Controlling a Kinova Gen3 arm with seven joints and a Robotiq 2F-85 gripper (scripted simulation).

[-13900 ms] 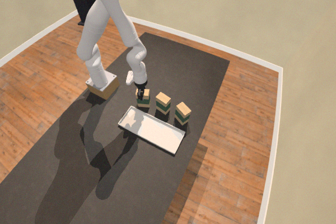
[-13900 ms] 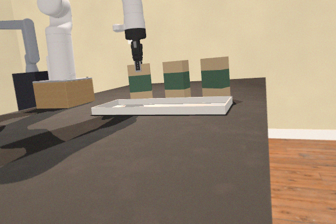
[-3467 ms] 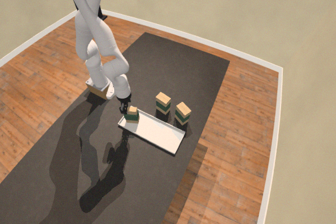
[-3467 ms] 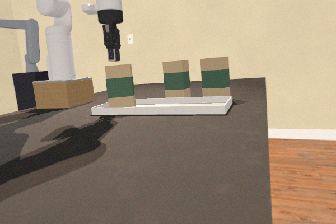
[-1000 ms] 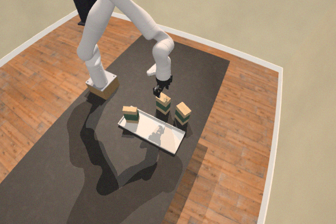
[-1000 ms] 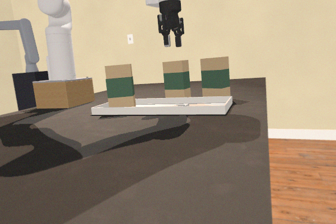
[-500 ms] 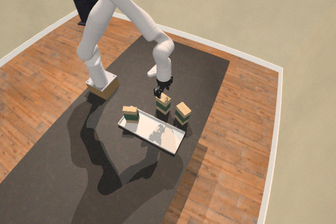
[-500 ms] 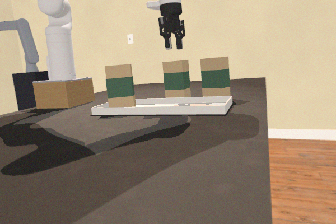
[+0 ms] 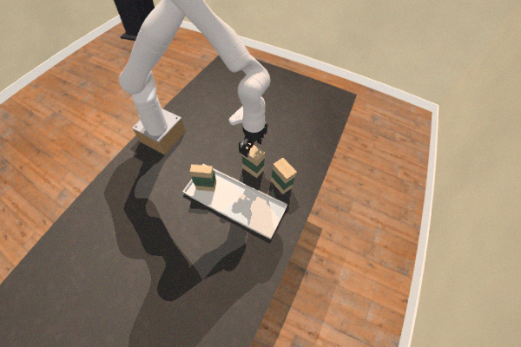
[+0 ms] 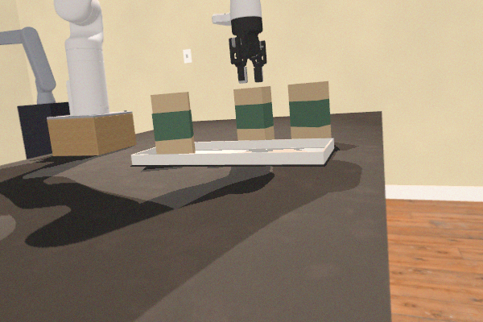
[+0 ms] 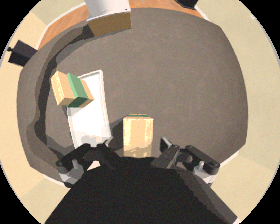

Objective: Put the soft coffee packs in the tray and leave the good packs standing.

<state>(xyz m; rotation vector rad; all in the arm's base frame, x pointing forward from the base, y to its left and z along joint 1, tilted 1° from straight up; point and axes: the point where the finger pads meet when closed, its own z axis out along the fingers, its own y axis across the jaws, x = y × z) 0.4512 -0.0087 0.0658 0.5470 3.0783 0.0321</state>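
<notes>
Right now the white tray is 160 mm to the right of my hand, 160 mm below it and 30 mm behind it.
</notes>
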